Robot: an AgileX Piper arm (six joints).
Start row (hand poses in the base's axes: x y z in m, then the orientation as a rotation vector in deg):
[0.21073, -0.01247, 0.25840, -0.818, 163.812, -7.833]
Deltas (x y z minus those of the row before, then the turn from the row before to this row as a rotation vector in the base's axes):
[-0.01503, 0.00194, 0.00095, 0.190, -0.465, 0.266]
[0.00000, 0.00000, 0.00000, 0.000, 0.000, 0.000]
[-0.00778, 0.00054, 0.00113, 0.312, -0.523, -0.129]
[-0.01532, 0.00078, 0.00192, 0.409, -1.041, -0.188]
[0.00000, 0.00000, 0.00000, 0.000, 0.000, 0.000]
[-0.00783, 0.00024, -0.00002, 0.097, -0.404, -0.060]
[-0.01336, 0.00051, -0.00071, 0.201, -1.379, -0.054]
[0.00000, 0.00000, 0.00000, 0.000, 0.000, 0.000]
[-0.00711, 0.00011, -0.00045, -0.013, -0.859, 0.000]
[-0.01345, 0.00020, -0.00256, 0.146, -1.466, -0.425]
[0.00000, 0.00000, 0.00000, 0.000, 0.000, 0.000]
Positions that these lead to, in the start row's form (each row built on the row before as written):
[0.19570, -0.01053, 0.25935, -1.126, 163.347, -7.494]
[0.19570, -0.01053, 0.25935, -1.126, 163.347, -7.494]
[0.18792, -0.00999, 0.26048, -0.841, 162.849, -7.063]
[0.17260, -0.00921, 0.26240, -0.421, 161.840, -6.497]
[0.17260, -0.00921, 0.26240, -0.421, 161.840, -6.497]
[0.16477, -0.00897, 0.26238, -0.291, 161.444, -6.363]
[0.15141, -0.00846, 0.26167, -0.092, 160.079, -6.056]
[0.15141, -0.00846, 0.26167, -0.092, 160.079, -6.056]
[0.14430, -0.00835, 0.26122, -0.050, 159.220, -6.050]
[0.13085, -0.00815, 0.25866, 0.651, 157.774, -5.915]
[0.13085, -0.00815, 0.25866, 0.651, 157.774, -5.915]

